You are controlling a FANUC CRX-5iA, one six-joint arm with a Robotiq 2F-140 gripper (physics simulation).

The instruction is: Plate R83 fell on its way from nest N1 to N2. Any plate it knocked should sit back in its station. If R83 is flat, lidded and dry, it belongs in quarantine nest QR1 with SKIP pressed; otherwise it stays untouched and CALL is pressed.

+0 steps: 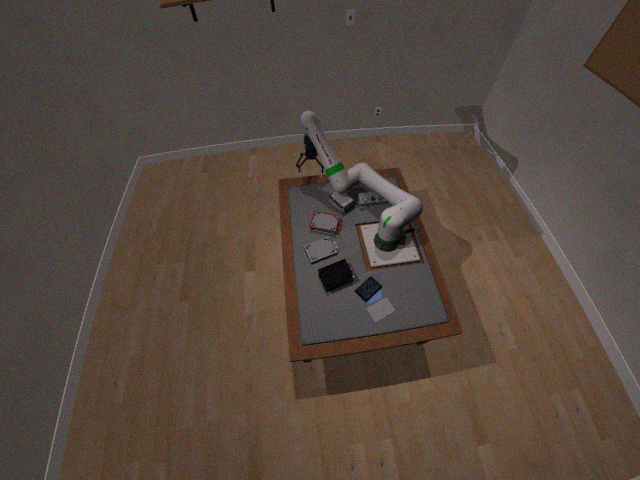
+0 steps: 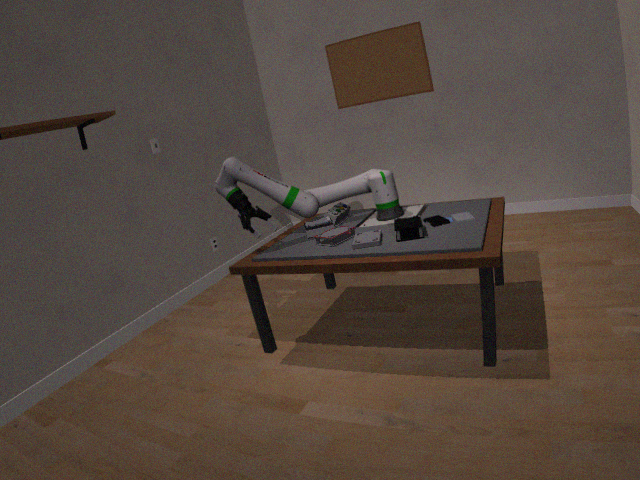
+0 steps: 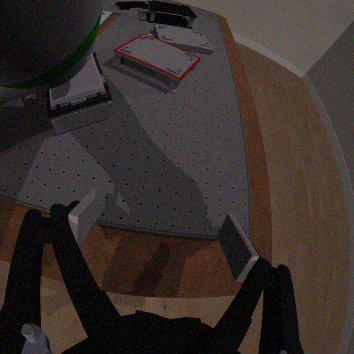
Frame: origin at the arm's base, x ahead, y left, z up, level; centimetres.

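Where they show: gripper, fingertip midpoint: [image 1: 310, 178] [image 2: 268, 233] [image 3: 165, 211]; arm's base, origin of the base link: [image 1: 386, 241] [image 2: 390, 216].
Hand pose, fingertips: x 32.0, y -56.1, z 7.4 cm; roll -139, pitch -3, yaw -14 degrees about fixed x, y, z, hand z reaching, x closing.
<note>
Each offset is from my fingertips to the top centre of the thing. "*": to the spot under its first point.
My gripper [image 1: 311, 171] [image 2: 262, 225] [image 3: 165, 211] is open and empty, high over the table's far short edge. A red-edged raised nest @(dx +0.2, dy +34.5, dz -2.8 cm) [image 1: 325, 221] [image 2: 336, 235] [image 3: 157, 55] has a bare-looking grey top. Beside it is a plain grey nest @(dx +7.9, dy +51.4, dz -4.6 cm) [image 1: 321, 250] [image 2: 367, 238] [image 3: 184, 38]. A black item @(dx +4.1, dy +70.0, dz -1.2 cm) [image 1: 336, 274] [image 2: 409, 227] sits beyond that. A grey block with a pale top in a dark frame @(dx -14.9, dy +21.7, dz -0.5 cm) [image 1: 341, 200] [image 3: 78, 90] stands near the arm. A button panel @(dx -36.5, dy +25.7, dz +1.0 cm) [image 1: 368, 198] [image 2: 339, 212] is partly behind the arm. No labels are readable; which item is R83, N1 or N2 cannot be told.
A dark flat item @(dx -10.8, dy +81.6, dz -6.0 cm) [image 1: 368, 289] [image 2: 437, 220] lies askew, with a blue patch @(* dx -12.9, dy +87.2, dz -7.4 cm) [image 1: 375, 297] at its edge and a pale sheet @(dx -13.1, dy +94.3, dz -6.6 cm) [image 1: 381, 310] [image 2: 461, 216] beside it. The arm's base stands on a white board [image 1: 379, 260]. The arm crosses over the panel. Its shadow darkens the mat.
</note>
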